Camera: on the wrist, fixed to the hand. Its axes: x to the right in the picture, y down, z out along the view.
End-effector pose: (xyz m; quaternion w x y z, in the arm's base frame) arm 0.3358 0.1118 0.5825 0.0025 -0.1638 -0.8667 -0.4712
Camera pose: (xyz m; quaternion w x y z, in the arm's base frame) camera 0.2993 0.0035 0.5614 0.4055 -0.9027 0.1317 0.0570
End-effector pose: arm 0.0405 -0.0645 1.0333 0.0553 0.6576 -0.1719 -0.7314
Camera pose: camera 0.1331 -0.0027 0.9998 0.6802 -0.2237 -0.6981 0.0036
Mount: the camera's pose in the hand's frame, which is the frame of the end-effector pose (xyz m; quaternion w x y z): 0.0007 -0.0821 -0.0823 0.0079 0.0515 -0.0829 0.9952
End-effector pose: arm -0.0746 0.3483 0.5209 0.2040 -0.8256 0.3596 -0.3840
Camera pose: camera -0.1027 0.3968 0.6227 0.4561 0.3300 0.7878 0.2499
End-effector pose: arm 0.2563 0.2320 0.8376 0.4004 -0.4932 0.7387 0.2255
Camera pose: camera 0.3004 0.1379 0.8896 0.1346 -0.7705 -0.4751 -0.4031
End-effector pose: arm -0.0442 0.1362 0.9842 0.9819 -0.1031 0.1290 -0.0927
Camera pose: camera -0.0787 0.0424 0.9248 0.1160 0.1704 0.0175 0.9784
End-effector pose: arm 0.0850 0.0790 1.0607 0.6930 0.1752 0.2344 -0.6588
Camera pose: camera -0.0044 0.1180 0.9975 0.6715 0.2157 -0.2639 0.6579
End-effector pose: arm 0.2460 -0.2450 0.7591 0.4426 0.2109 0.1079 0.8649
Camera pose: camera 0.2669 -0.1964 0.6556 0.8591 -0.2035 0.2012 -0.4243
